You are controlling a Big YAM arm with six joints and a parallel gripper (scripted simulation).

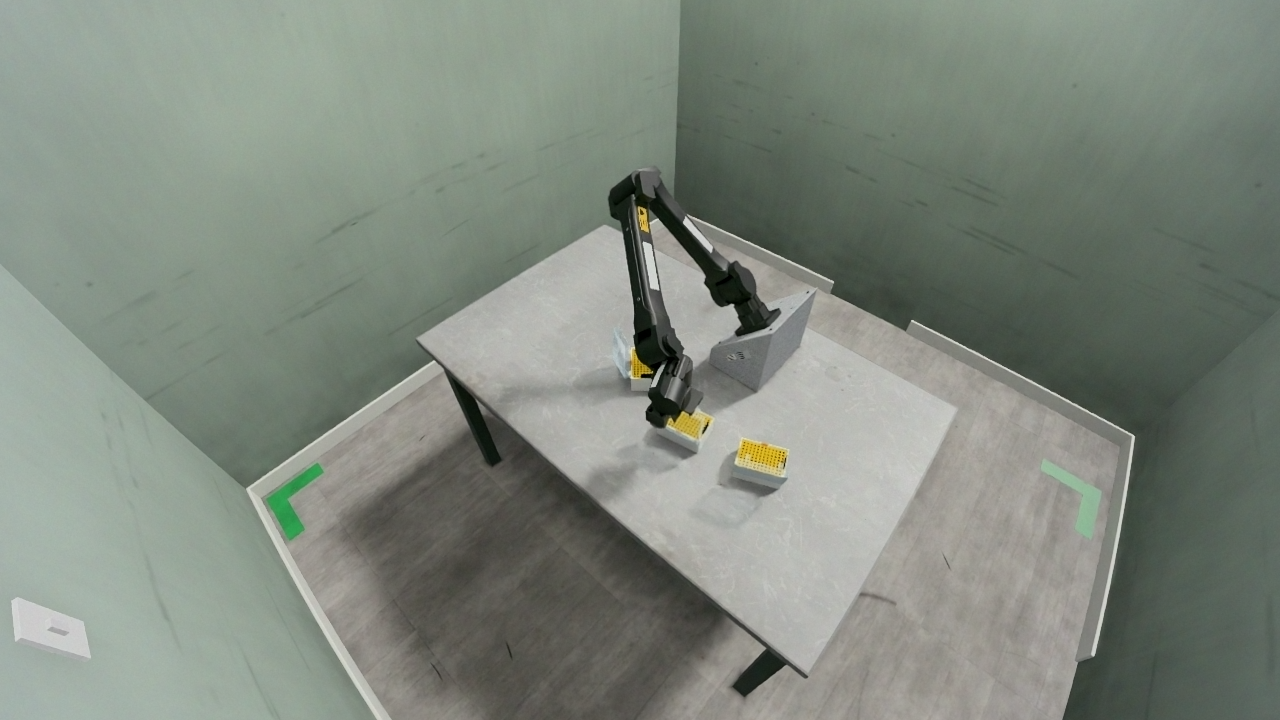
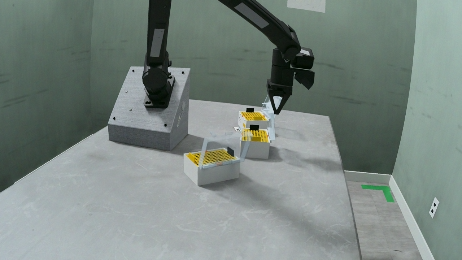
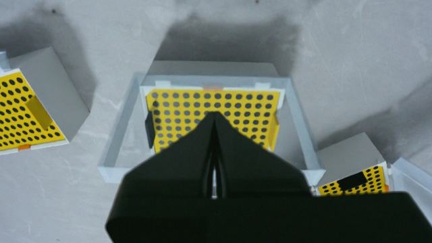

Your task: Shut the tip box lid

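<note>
The tip box lies 7 cm below my hand, 6 cm behind it and 1 cm to the right of it. From my hand the other things lie so: tag: 19 cm behind, 17 cm to the right, 13 cm below.
</note>
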